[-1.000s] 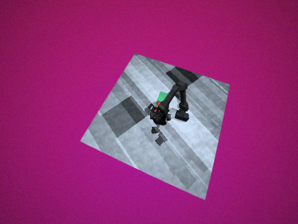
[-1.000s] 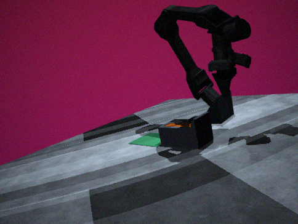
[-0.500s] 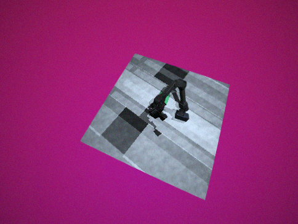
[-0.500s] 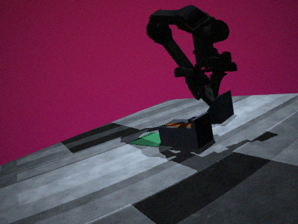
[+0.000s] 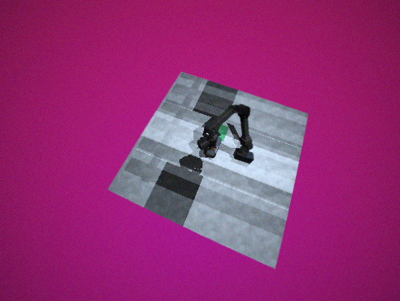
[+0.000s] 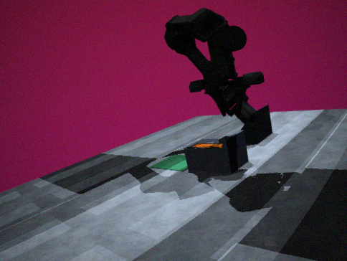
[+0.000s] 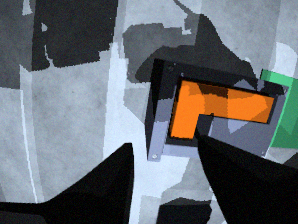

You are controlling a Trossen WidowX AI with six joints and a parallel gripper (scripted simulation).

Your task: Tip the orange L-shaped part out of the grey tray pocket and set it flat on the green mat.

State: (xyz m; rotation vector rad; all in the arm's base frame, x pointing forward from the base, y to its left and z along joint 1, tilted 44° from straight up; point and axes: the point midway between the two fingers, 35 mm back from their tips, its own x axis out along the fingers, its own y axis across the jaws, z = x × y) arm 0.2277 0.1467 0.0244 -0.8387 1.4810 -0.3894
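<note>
The orange L-shaped part is 6 cm to the right of my gripper tip and 9 cm below it. The rest, counted from my gripper tip: green mat (1 cm ahead, 23 cm to the right, 16 cm below).
</note>
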